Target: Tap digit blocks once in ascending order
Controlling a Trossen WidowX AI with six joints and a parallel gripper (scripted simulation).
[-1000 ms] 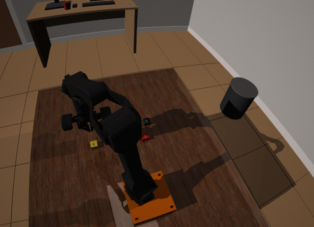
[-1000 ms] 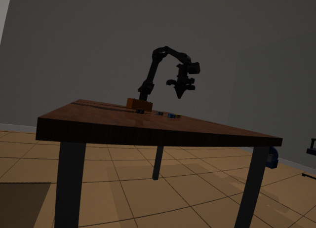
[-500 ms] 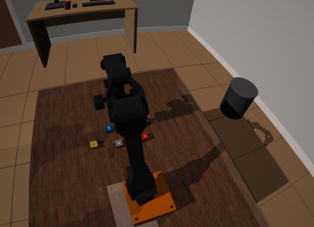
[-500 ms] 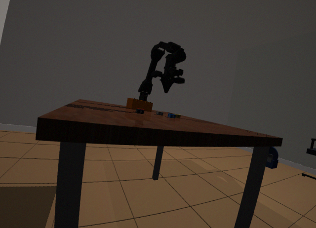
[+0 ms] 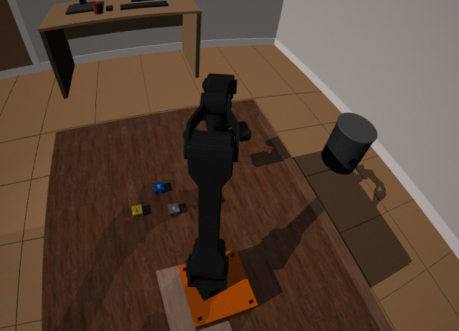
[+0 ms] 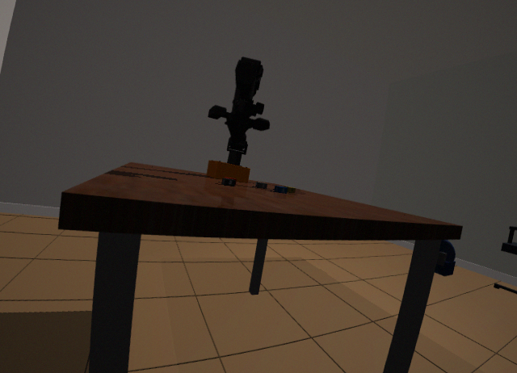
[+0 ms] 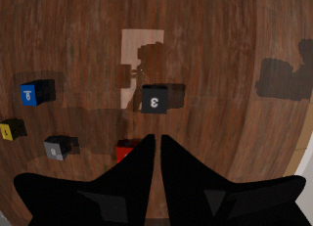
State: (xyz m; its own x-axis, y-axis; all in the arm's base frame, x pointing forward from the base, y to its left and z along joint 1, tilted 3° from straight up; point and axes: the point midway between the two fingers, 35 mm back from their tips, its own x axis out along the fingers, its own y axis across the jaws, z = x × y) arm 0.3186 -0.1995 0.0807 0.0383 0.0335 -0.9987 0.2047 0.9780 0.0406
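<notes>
Now: the black block 110 mm below my gripper tip. Also, from my gripper tip: blue block 40 mm ahead, 180 mm to the left, 110 mm below; red block 80 mm behind, 50 mm to the left, 110 mm below; grey block 60 mm behind, 170 mm to the left, 110 mm below.
</notes>
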